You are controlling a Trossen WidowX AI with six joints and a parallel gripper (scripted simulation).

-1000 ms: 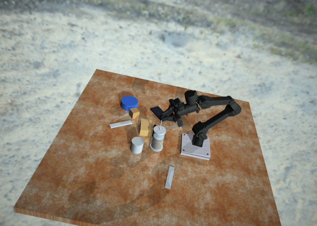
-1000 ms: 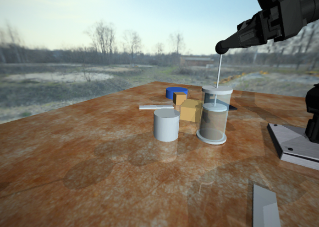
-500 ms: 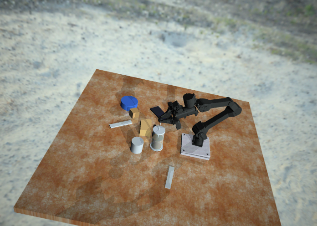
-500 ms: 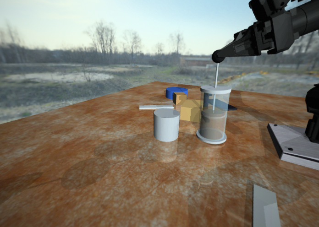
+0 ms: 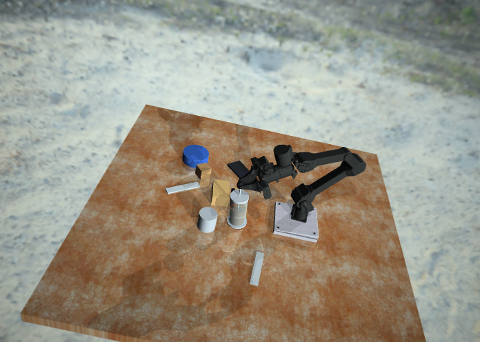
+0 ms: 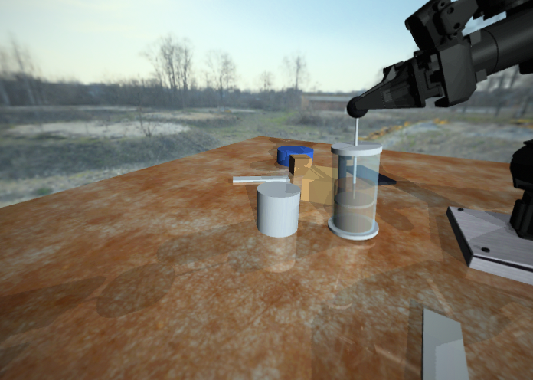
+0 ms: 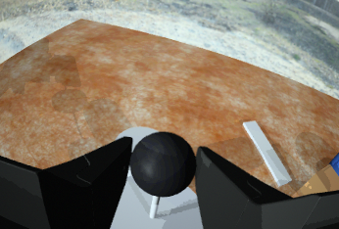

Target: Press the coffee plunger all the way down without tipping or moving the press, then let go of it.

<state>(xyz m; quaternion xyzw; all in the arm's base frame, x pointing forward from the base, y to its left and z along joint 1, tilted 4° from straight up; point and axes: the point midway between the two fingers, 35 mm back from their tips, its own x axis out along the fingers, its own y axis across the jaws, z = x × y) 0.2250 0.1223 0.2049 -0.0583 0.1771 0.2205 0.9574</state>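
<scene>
My gripper tip is now 10 cm above the coffee press, 2 cm to the left of it and 1 cm past it. From my gripper tip the other things lie so: dark flat plate: 33 cm to the right, 20 cm below, 3 cm ahead; then grey cylinder: 17 cm below, 8 cm ahead, 6 cm to the left; then blue disc: 32 cm to the right, 26 cm ahead, 18 cm below.
</scene>
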